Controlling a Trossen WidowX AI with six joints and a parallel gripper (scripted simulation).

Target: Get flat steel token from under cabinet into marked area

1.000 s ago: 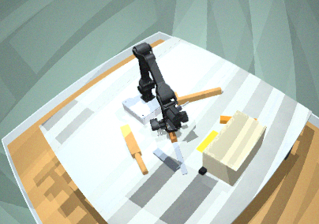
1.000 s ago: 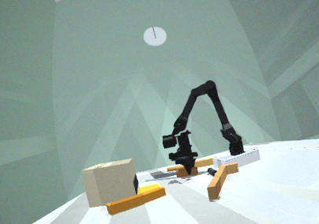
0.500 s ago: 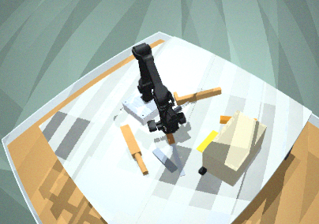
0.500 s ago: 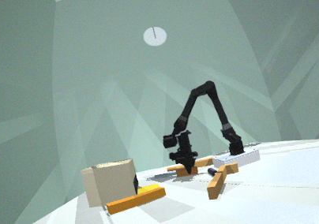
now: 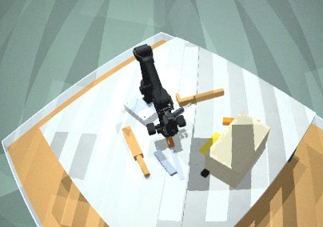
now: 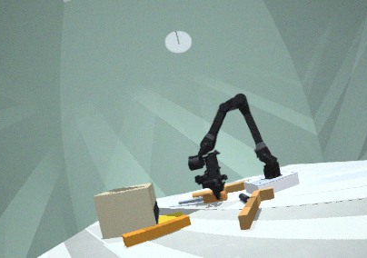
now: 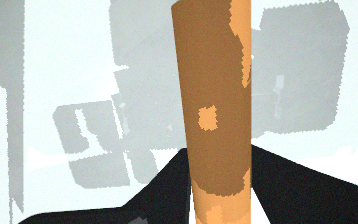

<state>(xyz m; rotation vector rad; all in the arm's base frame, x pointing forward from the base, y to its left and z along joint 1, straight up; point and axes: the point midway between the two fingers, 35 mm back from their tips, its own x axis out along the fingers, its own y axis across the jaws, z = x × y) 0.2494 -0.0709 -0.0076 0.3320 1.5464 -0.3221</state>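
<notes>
My gripper tip is now 120 mm short of the grey flat bar and 110 mm to the left of it. The rest, counted from my gripper tip: orange paddle: 190 mm to the right, 10 mm above; orange bar: 220 mm ahead, 340 mm to the left.
</notes>
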